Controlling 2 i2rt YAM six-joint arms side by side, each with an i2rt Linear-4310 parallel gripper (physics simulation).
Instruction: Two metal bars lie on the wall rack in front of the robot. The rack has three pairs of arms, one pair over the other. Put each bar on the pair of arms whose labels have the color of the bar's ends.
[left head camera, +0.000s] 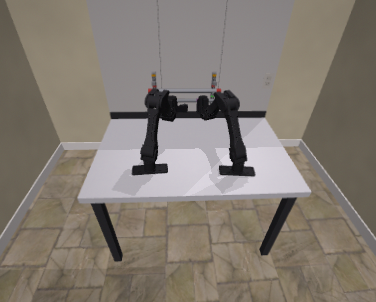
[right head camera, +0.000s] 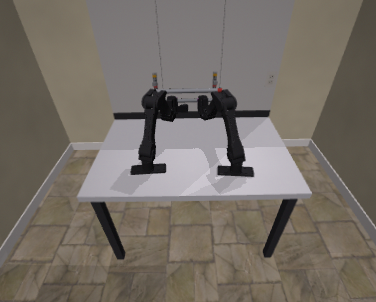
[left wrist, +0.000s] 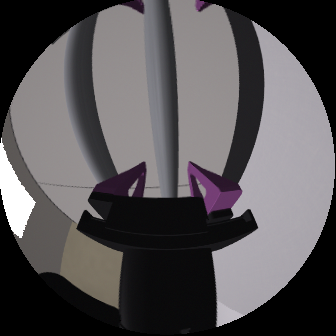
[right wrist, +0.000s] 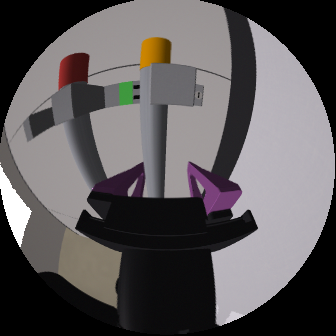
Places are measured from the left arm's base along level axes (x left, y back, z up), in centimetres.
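Where they show: left gripper, fingertip midpoint: (left wrist: 166, 165); right gripper, fingertip midpoint: (right wrist: 166, 165); left arm's base, origin of the base link: (left head camera: 150, 169) (right head camera: 148, 169); right arm's base, origin of the base link: (left head camera: 236, 171) (right head camera: 235, 171).
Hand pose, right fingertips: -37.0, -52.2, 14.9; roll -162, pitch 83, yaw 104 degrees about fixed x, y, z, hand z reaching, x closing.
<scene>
Things, the pixels of their centre, and the offset from my right fingertips, as dx, dy, dz. "spot": a spot on its surface instead. Level surfaces: height alone.
- orange-ended bar, body centre: (left wrist: 162, 90) (right wrist: 157, 215) +12.1, -0.2, +1.5
- green label, surface spot: (right wrist: 126, 93) spot: -8.6, +0.1, +4.2
- red-ended bar, body centre: (left wrist: 80, 103) (right wrist: 119, 218) (left head camera: 184, 90) (right head camera: 185, 91) +11.5, +0.8, +9.3
- white table, its level: dz -14.9
The orange-ended bar (right wrist: 156, 145) (left wrist: 161, 90) lies on the lowest rack arms (right wrist: 172, 85), beside a green label (right wrist: 126, 93). The red-ended bar (right wrist: 74, 70) (left wrist: 79, 75) (left head camera: 190, 90) (right head camera: 192, 90) lies on the middle arms. The top pair has orange labels (left head camera: 214, 76) (right head camera: 215, 75); no bar shows on it. My left gripper (left wrist: 166, 165) is partly open, with the lower bar lined up between its fingers. My right gripper (right wrist: 166, 165) is partly open, with that bar a little left of the middle of its gap. The depth of both is hard to judge. The bars' ends do not show in the left wrist view.
The rack hangs on thin chains (left head camera: 159, 45) (right head camera: 158, 45) behind the white table (left head camera: 105, 185) (right head camera: 105, 185). A dark strip (left wrist: 251, 75) (right wrist: 242, 75) runs along the table's back edge. The other gripper's purple fingertips (left wrist: 202, 4) show at the top of the left wrist view.
</scene>
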